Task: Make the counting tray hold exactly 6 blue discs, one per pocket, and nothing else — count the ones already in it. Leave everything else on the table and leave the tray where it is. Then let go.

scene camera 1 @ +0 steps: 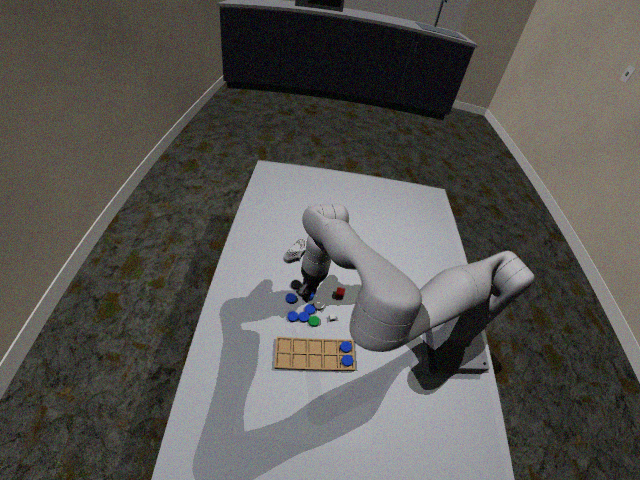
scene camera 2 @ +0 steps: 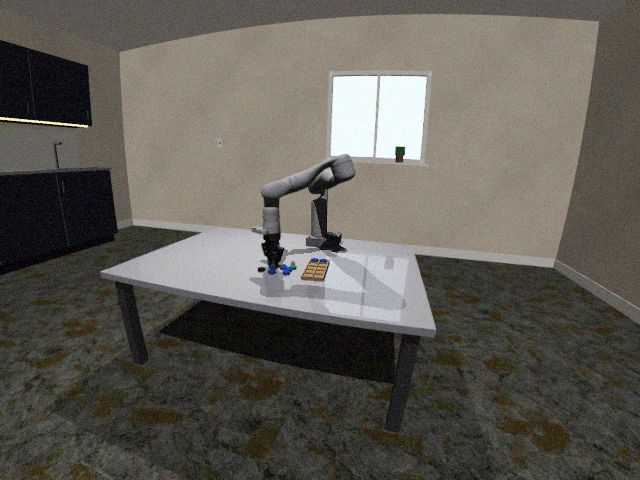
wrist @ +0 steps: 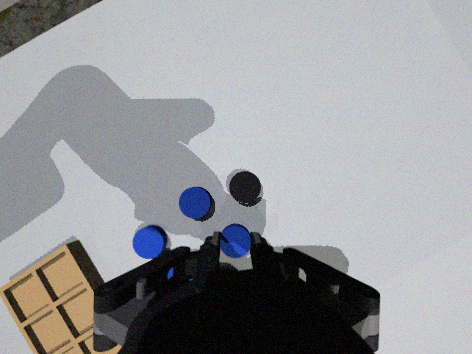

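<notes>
The tan counting tray (scene camera 1: 299, 353) (scene camera 2: 308, 276) (wrist: 66, 272) has two rows of pockets. Two blue discs, one (scene camera 1: 345, 346) in the upper and one (scene camera 1: 347, 360) in the lower pocket of its right-end column, sit in it; the other pockets are empty. My gripper (scene camera 1: 306, 296) (scene camera 2: 272, 267) (wrist: 235, 240) points down at table level, its fingertips on both sides of a blue disc (wrist: 235, 245), shut on it. More blue discs lie loose: one alone (scene camera 1: 291, 298) (wrist: 195, 202), one (scene camera 1: 293, 316) (wrist: 150, 241), one (scene camera 1: 303, 316) and one (scene camera 1: 310, 308), the last three close together.
A black disc (scene camera 1: 296, 284) (wrist: 245, 187) lies close to the gripper. A green disc (scene camera 1: 313, 321), a pale disc (scene camera 1: 319, 305), a small white piece (scene camera 1: 332, 318) and a red block (scene camera 1: 340, 292) lie near the blue group. A patterned white object (scene camera 1: 295, 250) lies beyond the wrist.
</notes>
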